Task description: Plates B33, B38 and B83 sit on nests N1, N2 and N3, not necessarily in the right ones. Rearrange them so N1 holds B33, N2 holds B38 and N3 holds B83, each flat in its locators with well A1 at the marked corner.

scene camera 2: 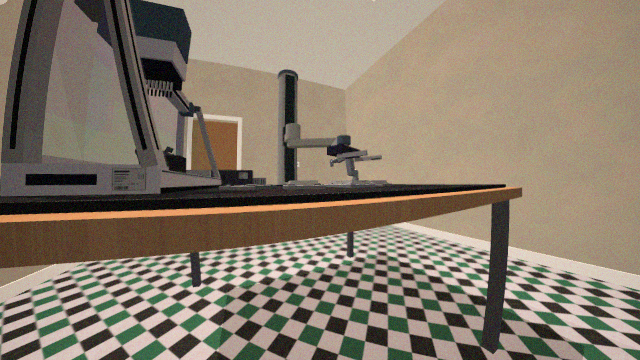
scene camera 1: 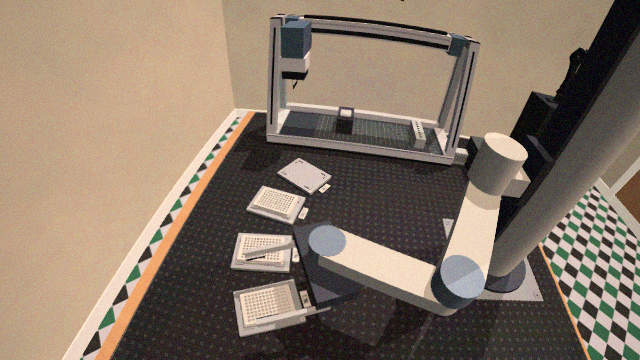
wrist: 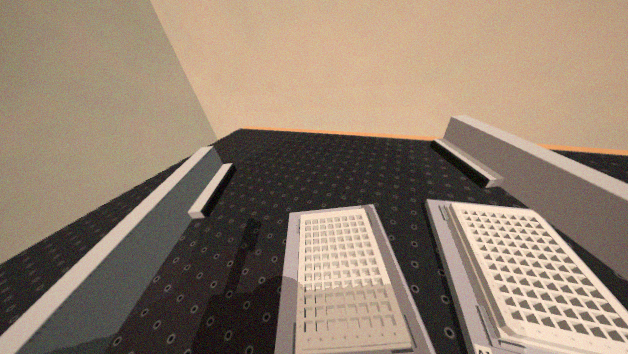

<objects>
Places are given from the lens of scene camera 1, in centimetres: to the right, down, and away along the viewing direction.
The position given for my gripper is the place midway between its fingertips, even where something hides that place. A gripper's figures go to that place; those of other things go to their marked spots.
my gripper (scene camera 1: 249,286): -15, 22, 52
nest N1 (scene camera 1: 239,314): -20, 33, 60
nest N2 (scene camera 1: 247,266): -20, 24, 70
</objects>
